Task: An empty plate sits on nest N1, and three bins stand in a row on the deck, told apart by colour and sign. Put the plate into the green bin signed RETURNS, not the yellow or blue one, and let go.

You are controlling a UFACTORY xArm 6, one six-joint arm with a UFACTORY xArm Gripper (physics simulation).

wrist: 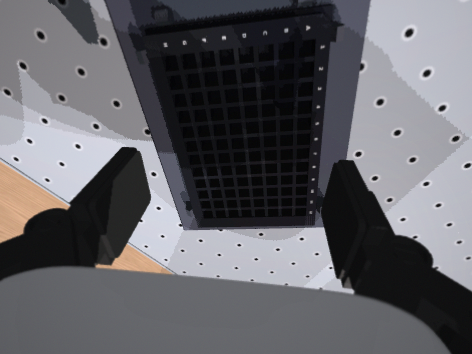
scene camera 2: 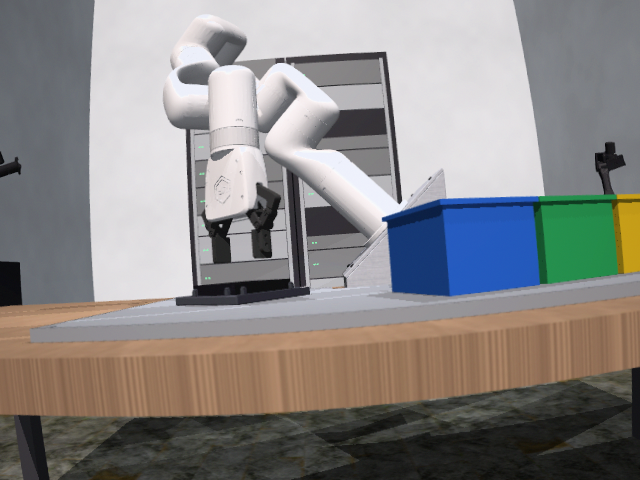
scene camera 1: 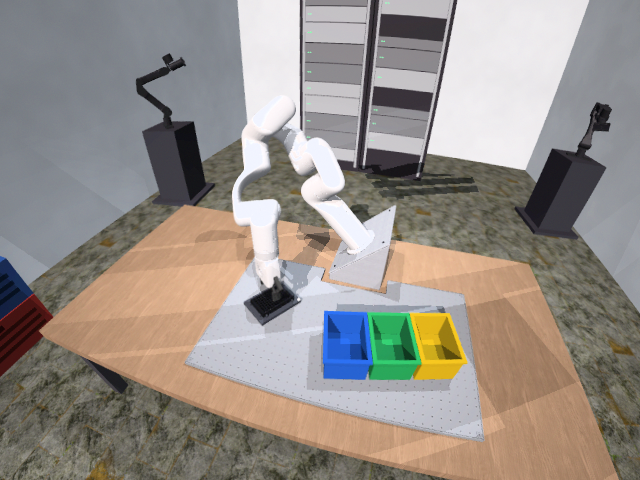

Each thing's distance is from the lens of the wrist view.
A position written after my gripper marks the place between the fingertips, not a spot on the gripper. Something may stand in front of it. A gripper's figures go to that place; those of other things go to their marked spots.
my gripper (wrist: 234, 179): 12 cm
black gridded plate (wrist: 244, 97): 14 cm
